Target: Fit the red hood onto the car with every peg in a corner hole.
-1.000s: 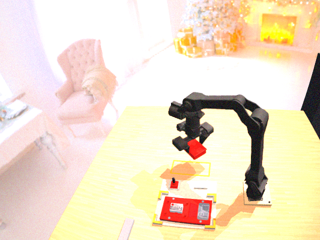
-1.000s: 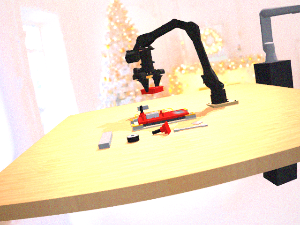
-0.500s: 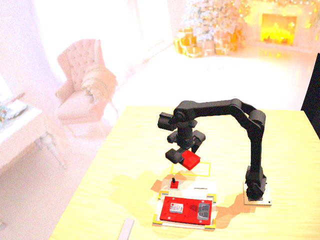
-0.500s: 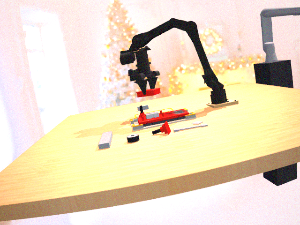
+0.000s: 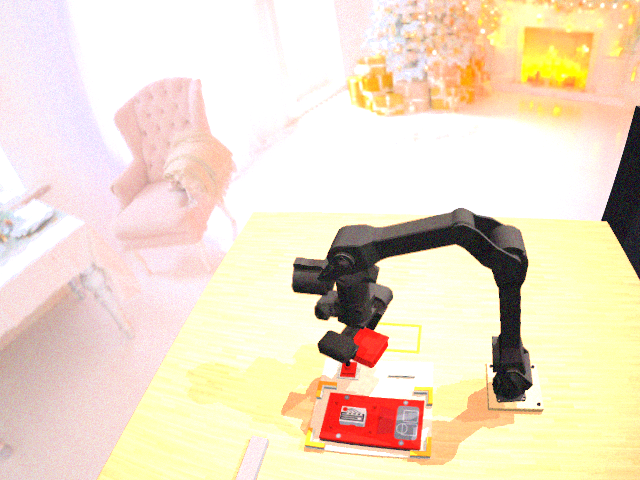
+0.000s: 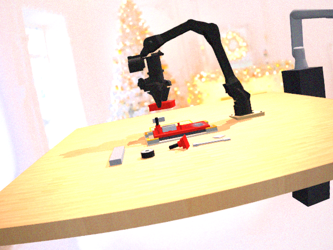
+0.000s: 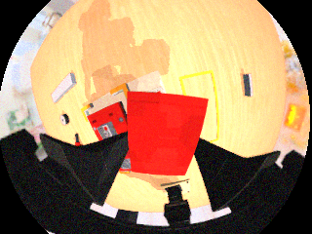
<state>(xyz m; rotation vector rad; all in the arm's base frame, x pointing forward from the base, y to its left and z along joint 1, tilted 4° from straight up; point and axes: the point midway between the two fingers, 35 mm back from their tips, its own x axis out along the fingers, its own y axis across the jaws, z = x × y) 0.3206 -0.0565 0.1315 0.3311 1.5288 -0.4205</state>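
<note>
My gripper tip is 1 cm short of the grey engine block, 14 cm to the right of it and 8 cm above it. The rest, counted from my gripper tip: thin grey strip: 7 cm behind, 34 cm to the left, 10 cm below; then black wheel: 12 cm ahead, 33 cm to the left, 9 cm below; then red hood: 1 cm above.
</note>
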